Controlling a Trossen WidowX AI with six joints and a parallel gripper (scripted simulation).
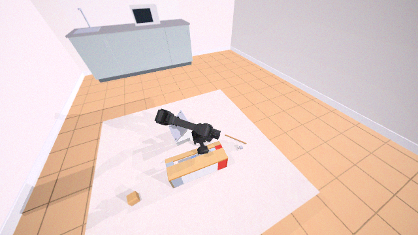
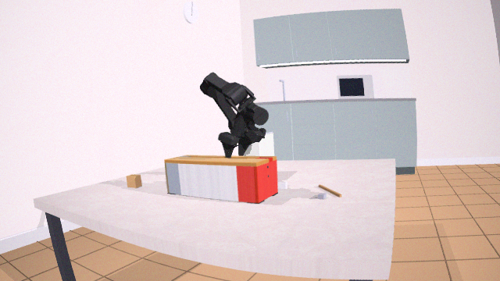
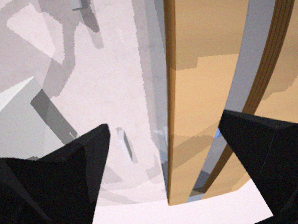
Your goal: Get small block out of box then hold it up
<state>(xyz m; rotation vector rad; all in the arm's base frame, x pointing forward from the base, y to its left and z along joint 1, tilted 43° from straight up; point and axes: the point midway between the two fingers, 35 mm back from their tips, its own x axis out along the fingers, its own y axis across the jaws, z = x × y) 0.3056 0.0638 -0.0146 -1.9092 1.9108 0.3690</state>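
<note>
My gripper tip is 50 mm above the box, 30 mm short of it and 20 mm to the left of it. From my gripper tip the other things lie so: blue block (50 mm ahead, 40 mm to the right, 30 mm below); thin wooden stick (350 mm to the left, 110 mm below, 10 mm behind); grey piece (340 mm to the left, 110 mm below, 80 mm ahead).
</note>
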